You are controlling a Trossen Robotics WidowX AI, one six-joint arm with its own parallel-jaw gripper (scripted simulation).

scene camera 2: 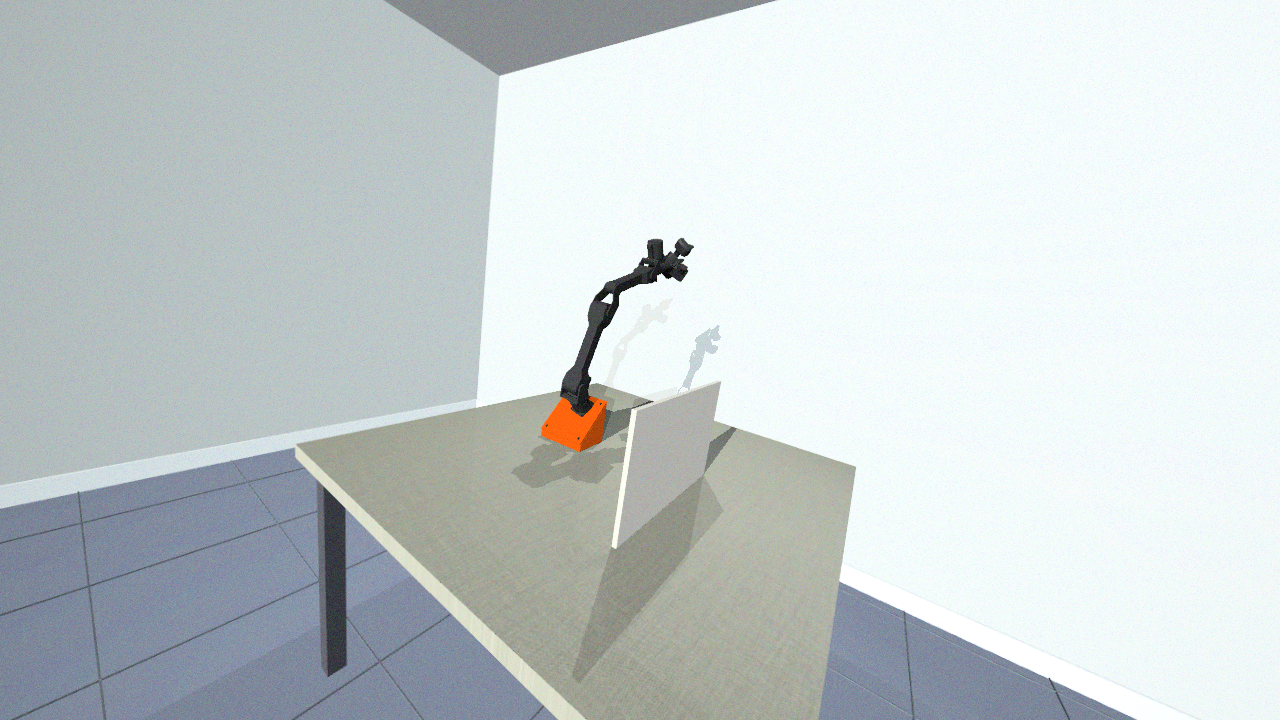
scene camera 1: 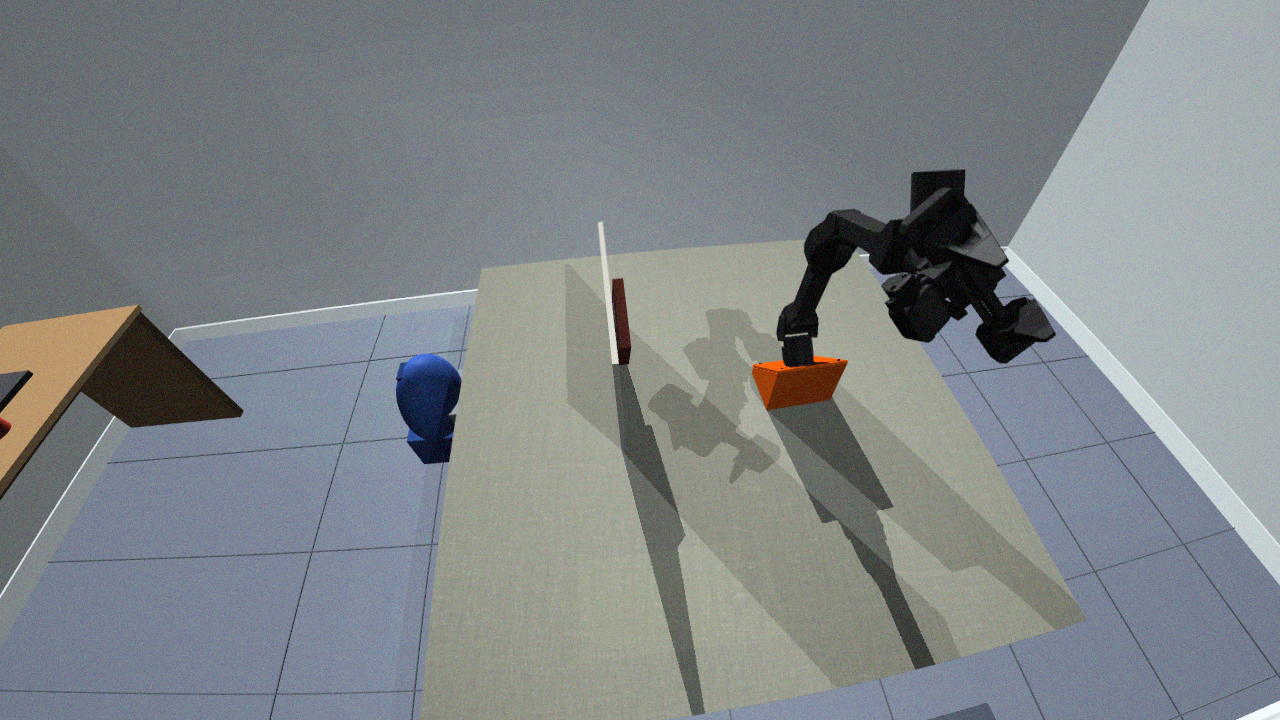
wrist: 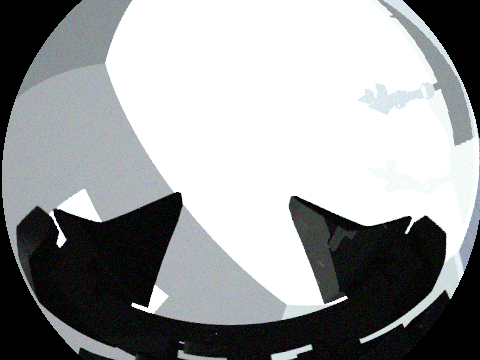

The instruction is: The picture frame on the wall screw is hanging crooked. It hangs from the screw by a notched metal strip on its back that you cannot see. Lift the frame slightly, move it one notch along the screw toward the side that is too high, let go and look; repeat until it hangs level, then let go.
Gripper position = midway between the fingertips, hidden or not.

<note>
My gripper [scene camera 1: 1028, 301] is open, with nothing in its grasp. Also in view: a dark red picture frame [scene camera 1: 622, 333] and a white wall panel [scene camera 1: 614, 354].
My gripper shows as well in scene camera 2 [scene camera 2: 688, 253] and in the wrist view [wrist: 236, 200]. Scene camera 2 does not show the dark red picture frame, which is hidden by the white wall panel. The wrist view does not show the dark red picture frame: it is out of frame.
</note>
